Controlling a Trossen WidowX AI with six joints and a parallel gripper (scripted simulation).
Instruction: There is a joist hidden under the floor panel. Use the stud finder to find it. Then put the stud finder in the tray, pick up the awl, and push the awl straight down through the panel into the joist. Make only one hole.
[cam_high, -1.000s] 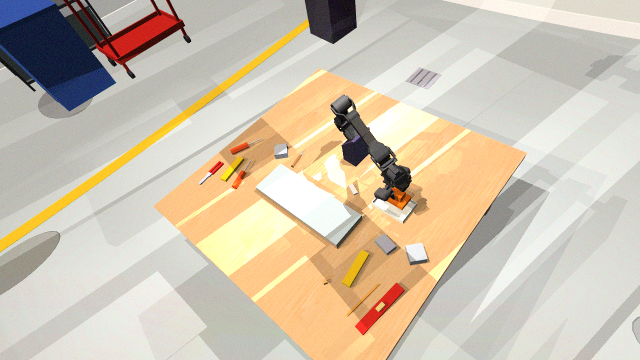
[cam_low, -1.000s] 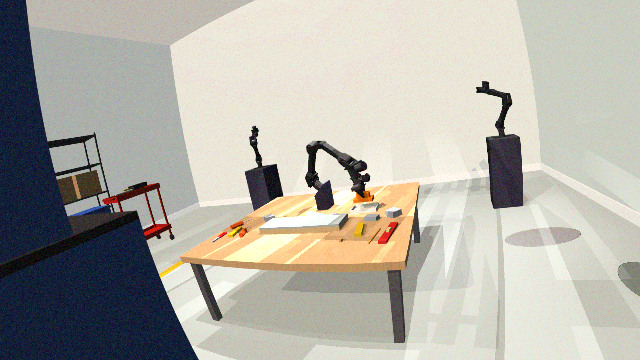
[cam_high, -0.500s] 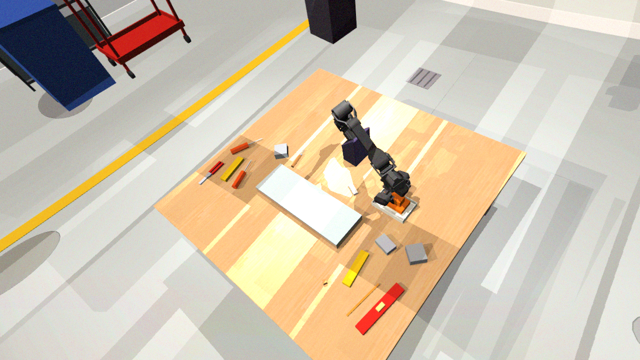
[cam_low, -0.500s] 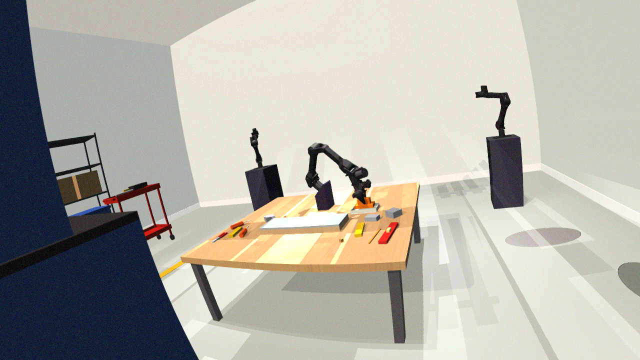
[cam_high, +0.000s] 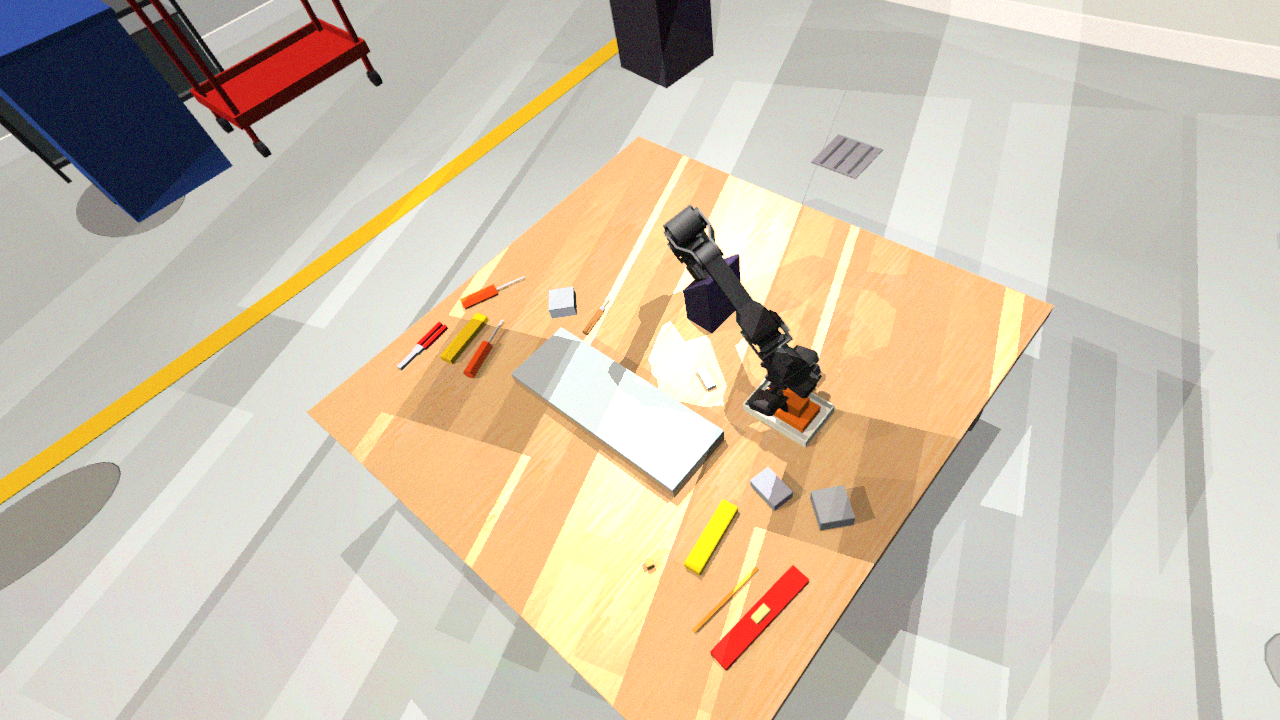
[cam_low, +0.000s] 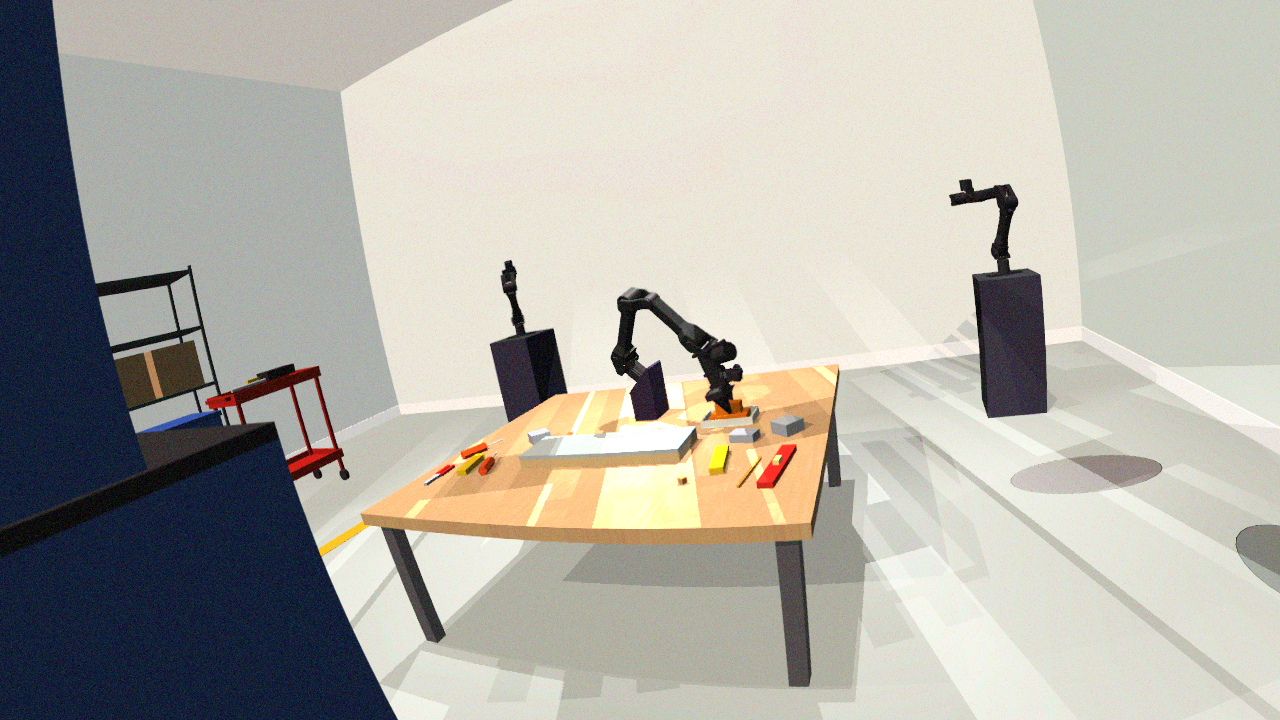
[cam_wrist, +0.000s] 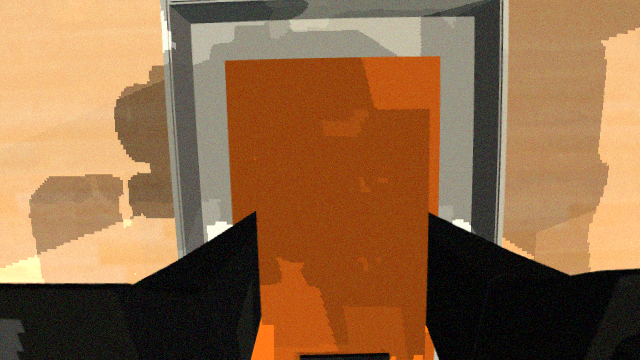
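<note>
My gripper tip is now 10 mm to the left of the white tray and 20 mm above it. The rest, counted from my gripper tip: orange stud finder 20 mm to the right, 20 mm above; then red level 390 mm ahead, 250 mm to the left, 10 mm below; then thin stick 410 mm ahead, 180 mm to the left, 30 mm below.
</note>
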